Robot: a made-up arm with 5 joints.
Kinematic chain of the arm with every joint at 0, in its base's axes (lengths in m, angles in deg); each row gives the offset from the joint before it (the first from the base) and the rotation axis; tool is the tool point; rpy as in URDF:
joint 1: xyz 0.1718 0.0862 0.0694 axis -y
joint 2: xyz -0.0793 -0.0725 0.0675 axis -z
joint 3: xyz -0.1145 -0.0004 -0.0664 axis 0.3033 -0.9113 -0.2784
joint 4: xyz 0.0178 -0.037 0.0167 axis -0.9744 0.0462 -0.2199
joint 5: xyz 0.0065 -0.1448 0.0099 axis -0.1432 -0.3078 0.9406
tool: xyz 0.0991 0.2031 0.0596 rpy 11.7 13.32 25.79
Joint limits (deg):
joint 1: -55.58..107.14
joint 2: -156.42..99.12
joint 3: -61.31..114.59
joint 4: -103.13..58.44
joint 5: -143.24..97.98
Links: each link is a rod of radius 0.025 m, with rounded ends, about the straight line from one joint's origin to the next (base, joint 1, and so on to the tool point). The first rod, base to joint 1, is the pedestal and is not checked.
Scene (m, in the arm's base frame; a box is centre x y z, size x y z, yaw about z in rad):
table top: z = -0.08
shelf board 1: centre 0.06 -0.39 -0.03 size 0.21 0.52 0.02 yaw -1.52
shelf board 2: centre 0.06 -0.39 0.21 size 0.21 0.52 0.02 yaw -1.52
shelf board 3: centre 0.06 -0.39 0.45 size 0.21 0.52 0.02 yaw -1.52
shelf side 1: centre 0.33 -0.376 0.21 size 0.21 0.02 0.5 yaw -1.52
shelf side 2: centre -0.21 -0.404 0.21 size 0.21 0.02 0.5 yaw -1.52
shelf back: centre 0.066 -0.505 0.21 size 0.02 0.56 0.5 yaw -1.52
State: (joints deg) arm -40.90 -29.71 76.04 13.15 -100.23
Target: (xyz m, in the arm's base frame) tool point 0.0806 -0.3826 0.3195
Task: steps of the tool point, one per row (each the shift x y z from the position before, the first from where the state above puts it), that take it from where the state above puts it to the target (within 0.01 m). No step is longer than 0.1 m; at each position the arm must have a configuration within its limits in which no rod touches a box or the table.
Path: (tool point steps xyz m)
1: 0.0191 0.0400 0.0419
2: 0.0078 0.0461 0.0153
3: -0.0032 0.0438 -0.0071
4: -0.0131 0.0380 -0.0217
5: -0.0208 0.0326 -0.0283
6: 0.0055 -0.0080 0.0626
7: -0.0115 -0.0022 0.0589
8: -0.0263 0.0015 0.0499
9: -0.0372 0.0036 0.0376
10: -0.0435 0.0039 0.0236
11: 0.0116 -0.0592 0.0156
12: 0.0073 -0.0561 0.0037
13: 0.0003 -0.0499 -0.0064
14: -0.0088 -0.0401 -0.0129

